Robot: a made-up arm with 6 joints.
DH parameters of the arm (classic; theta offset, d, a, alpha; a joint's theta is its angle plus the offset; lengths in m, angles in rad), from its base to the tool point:
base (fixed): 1.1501 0 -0.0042 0
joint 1: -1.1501 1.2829 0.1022 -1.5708
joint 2: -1.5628 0 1.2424 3.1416
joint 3: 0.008 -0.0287 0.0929 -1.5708
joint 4: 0 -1.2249 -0.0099 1.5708
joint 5: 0 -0.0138 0.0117 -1.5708
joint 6: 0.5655 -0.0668 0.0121 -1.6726
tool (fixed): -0.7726 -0.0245 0 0
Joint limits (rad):
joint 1: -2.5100..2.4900
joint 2: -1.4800..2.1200
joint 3: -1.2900..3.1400
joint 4: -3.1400..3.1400
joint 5: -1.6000..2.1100
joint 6: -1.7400..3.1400
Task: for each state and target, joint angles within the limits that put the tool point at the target. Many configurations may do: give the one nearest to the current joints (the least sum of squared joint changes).
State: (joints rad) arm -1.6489 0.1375 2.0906 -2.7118 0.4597 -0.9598
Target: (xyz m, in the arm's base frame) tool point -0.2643 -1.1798 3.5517
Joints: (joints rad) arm -1.8165 0.4978 1.6161 -2.7092 0.3264 -0.9938
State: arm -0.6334 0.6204 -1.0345 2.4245 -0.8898 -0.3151
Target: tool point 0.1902 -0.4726 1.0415
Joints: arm -1.2222 0.5916 -1.2900 2.3335 -0.5378 -0.1029
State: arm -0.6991 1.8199 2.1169 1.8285 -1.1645 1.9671
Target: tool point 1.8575 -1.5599 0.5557
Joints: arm -0.6794 2.1148 2.0004 1.8212 -1.1699 1.9703
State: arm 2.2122 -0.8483 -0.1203 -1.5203 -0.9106 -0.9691
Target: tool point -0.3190 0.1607 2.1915
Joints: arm 2.4300 -0.9637 -0.8720 -1.4970 -0.9552 -0.9871
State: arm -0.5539 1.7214 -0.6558 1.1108 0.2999 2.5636
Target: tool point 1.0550 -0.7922 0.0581
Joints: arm -0.6820 1.5122 -0.1274 1.1025 0.3032 2.5673
